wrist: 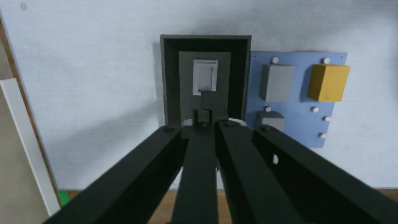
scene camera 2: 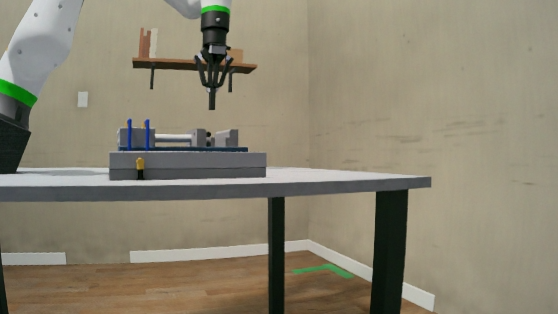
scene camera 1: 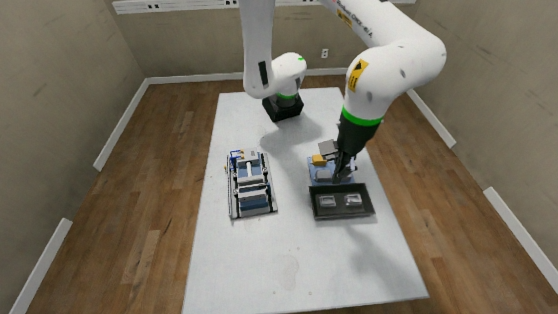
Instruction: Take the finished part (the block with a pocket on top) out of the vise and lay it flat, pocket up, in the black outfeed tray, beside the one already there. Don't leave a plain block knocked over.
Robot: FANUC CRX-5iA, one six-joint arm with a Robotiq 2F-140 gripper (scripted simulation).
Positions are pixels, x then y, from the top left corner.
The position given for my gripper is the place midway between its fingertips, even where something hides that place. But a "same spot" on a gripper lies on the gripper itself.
my gripper: wrist 209,105; scene camera 2; scene camera 1
same spot on my gripper: (scene camera 1: pixel 342 169) = (scene camera 2: pixel 224 70)
